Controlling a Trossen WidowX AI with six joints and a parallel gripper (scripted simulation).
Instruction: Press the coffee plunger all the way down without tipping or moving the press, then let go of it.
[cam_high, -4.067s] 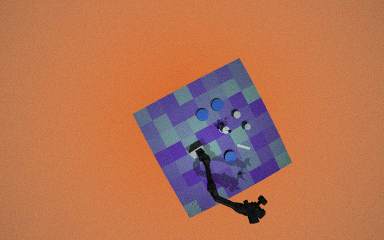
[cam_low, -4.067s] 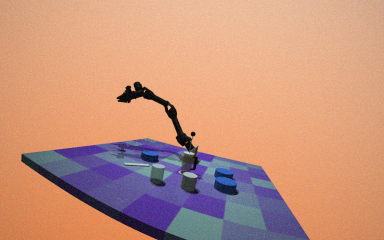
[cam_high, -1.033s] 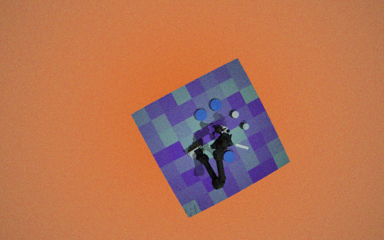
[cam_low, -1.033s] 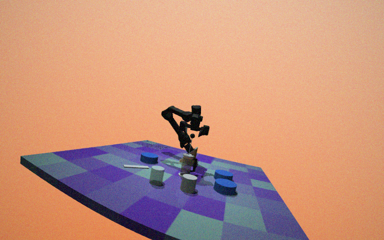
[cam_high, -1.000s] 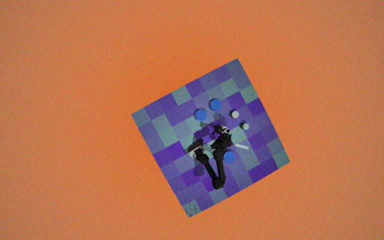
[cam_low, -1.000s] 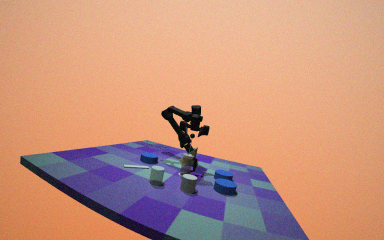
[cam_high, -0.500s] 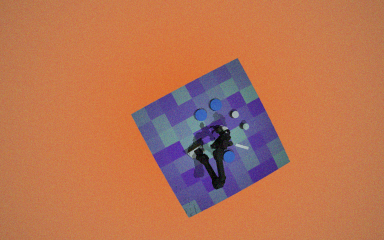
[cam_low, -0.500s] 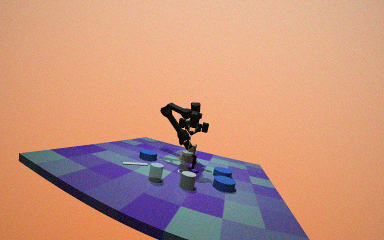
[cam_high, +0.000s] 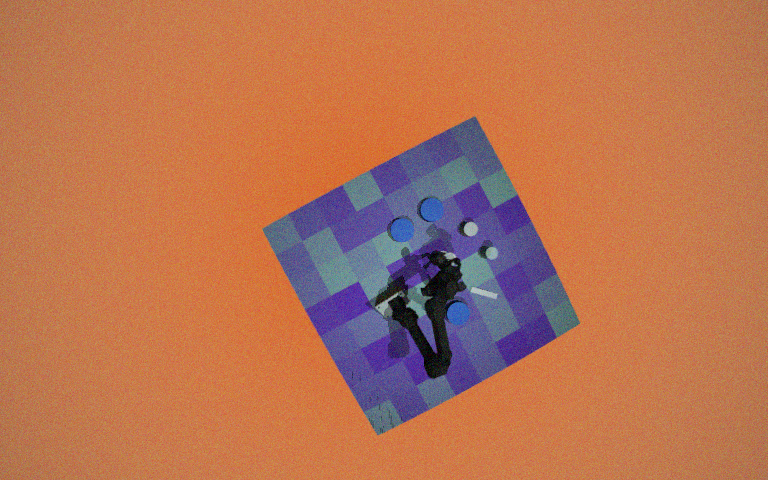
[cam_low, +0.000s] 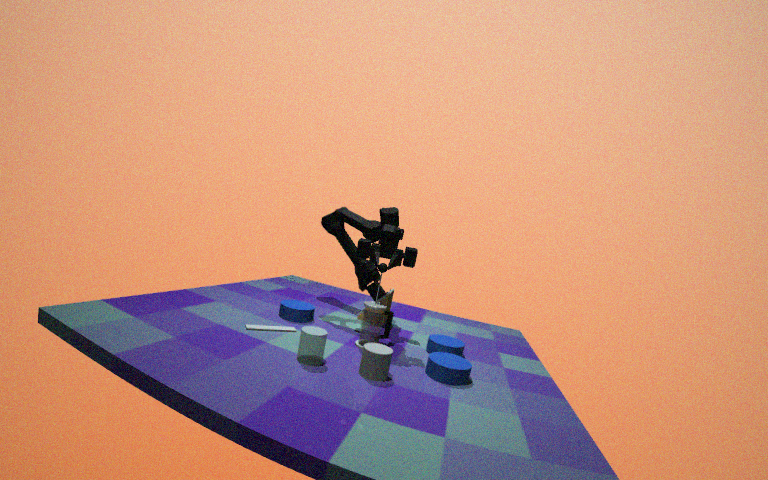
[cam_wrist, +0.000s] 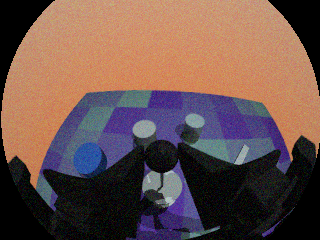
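My gripper tip is now 13 cm above the coffee press, 2 cm past it and 1 cm to the right of it.
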